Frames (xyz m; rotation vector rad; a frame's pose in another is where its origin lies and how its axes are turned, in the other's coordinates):
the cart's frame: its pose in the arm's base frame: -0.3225 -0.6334 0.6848 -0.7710 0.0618 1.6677
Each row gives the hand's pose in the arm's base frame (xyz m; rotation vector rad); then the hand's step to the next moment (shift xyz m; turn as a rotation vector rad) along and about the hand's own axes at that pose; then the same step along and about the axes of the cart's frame.
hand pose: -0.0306 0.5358 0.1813 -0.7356 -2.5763 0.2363
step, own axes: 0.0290 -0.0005 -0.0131 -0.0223 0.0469 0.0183
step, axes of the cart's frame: 0.0025 0.0020 0.0317 0.0411 -0.0200 -0.0307
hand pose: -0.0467 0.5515 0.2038 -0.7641 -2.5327 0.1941
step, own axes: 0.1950 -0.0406 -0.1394 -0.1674 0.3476 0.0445
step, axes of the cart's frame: -0.0422 -0.0137 0.2390 0.2608 -0.2179 -0.1880
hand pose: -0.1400 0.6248 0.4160 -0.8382 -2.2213 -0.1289
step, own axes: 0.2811 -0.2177 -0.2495 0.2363 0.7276 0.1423
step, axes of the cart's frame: -0.2912 -0.0121 0.3220 0.6534 -0.3820 0.1806
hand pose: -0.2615 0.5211 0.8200 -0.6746 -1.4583 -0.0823
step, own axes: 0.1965 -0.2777 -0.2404 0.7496 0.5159 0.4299
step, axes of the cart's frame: -0.3881 -0.1407 0.0555 0.5036 -0.3728 0.7876
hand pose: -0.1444 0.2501 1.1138 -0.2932 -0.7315 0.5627
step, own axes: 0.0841 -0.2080 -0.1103 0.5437 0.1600 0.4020
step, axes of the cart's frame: -0.1479 -0.1729 -0.1037 0.1383 -0.3003 0.6112
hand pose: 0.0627 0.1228 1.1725 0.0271 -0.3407 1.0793
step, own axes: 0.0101 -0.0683 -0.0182 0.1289 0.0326 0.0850
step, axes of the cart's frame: -0.0181 -0.0539 -0.0432 0.0366 -0.0743 0.1344
